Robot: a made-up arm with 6 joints.
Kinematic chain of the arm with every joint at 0, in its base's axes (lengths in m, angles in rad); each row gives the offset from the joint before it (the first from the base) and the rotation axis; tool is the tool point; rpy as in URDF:
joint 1: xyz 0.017 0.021 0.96 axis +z
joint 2: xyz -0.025 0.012 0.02 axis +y
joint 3: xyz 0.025 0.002 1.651 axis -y
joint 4: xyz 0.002 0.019 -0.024 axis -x
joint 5: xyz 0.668 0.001 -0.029 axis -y
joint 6: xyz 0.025 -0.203 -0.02 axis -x
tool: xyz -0.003 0.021 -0.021 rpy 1.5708 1.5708 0
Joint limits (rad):
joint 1: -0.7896..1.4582
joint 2: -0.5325..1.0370
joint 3: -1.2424..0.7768
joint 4: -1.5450..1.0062
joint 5: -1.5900..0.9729
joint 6: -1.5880..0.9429
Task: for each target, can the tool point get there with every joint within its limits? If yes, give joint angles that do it. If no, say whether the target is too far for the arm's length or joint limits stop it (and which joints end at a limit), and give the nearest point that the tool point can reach.
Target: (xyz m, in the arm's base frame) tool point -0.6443 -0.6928 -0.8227
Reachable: no: joint limits stop it (at a limit: joint 1, joint 2, joint 5, joint 6) | nearest point 0.6545 -0.8559 1.1519 | short by 2.369 m
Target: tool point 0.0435 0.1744 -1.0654
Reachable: no: joint limits stop it (at a limit: joint 2, joint 5, joint 6) | nearest point 0.2050 1.1095 1.1022 | short by 2.366 m
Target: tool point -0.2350 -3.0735 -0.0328
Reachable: no: too far | nearest point 1.0421 -1.2678 1.1152 | short by 2.492 m
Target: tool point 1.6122 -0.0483 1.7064
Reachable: yes | joints 0.0441 0.7288 0.0426 -0.0180 0.2486 -1.0415
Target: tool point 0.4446 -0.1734 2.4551
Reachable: yes | joints -0.1153 -0.1042 -0.4313 0.6663 -1.2901 -0.1794
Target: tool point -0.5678 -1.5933 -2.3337
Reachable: no: too far | nearest point 0.8060 -1.0159 1.0805 | short by 3.725 m
